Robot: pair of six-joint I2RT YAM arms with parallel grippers.
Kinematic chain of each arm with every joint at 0, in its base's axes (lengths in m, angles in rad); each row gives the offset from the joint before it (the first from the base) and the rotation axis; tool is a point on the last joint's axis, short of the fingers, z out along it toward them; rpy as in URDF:
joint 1: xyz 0 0 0.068 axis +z
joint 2: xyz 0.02 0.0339 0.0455 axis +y
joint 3: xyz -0.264 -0.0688 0 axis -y
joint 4: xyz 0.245 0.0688 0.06 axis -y
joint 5: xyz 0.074 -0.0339 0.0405 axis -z
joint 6: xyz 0.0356 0 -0.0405 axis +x
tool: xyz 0 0 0 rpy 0 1.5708 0
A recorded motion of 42 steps. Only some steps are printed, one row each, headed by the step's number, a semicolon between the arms.
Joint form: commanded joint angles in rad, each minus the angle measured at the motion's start. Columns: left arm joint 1, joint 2, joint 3, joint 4, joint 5, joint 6; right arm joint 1, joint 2, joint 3, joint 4, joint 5, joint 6.
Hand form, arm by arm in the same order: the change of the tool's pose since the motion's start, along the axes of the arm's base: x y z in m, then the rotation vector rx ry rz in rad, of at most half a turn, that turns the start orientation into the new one. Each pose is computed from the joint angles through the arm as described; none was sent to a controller.
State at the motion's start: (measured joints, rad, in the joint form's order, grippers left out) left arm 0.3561 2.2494 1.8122 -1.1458 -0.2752 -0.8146; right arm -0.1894 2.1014 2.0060 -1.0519 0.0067 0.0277
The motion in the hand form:
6: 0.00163 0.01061 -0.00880 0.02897 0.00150 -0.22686; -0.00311 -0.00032 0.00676 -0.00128 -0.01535 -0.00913
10: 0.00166 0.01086 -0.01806 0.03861 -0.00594 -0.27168; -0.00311 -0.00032 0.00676 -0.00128 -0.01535 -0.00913
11: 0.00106 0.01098 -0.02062 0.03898 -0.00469 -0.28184; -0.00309 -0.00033 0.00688 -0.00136 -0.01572 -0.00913
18: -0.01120 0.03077 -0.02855 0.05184 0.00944 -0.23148; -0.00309 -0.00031 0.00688 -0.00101 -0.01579 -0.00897
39: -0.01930 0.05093 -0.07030 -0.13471 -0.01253 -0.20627; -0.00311 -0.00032 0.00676 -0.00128 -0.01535 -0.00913
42: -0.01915 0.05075 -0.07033 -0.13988 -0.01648 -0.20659; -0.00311 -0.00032 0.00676 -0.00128 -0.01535 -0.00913
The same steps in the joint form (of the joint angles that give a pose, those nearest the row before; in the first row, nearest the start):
6: 0.0198 -0.0053 -0.0465 0.1232 -0.0206 0.2579; -0.0019 -0.0172 -0.0019 0.0000 0.0015 0.0073
10: 0.0202 -0.0053 -0.0854 0.1865 -0.0221 0.3056; -0.0019 -0.0172 -0.0019 0.0000 0.0015 0.0073
11: 0.0210 -0.0053 -0.0961 0.1995 -0.0221 0.3170; -0.0019 -0.0172 -0.0015 0.0000 0.0015 0.0072
18: 0.0725 -0.0054 -0.1297 0.2293 -0.0397 0.3197; -0.0019 -0.0172 -0.0015 0.0000 0.0011 0.0073
39: 0.1358 0.0919 -0.1301 0.2510 0.1305 0.3491; -0.0019 -0.0172 -0.0019 0.0000 0.0015 0.0073
42: 0.1358 0.0920 -0.1301 0.2514 0.1370 0.3491; -0.0019 -0.0172 -0.0019 0.0000 0.0015 0.0073

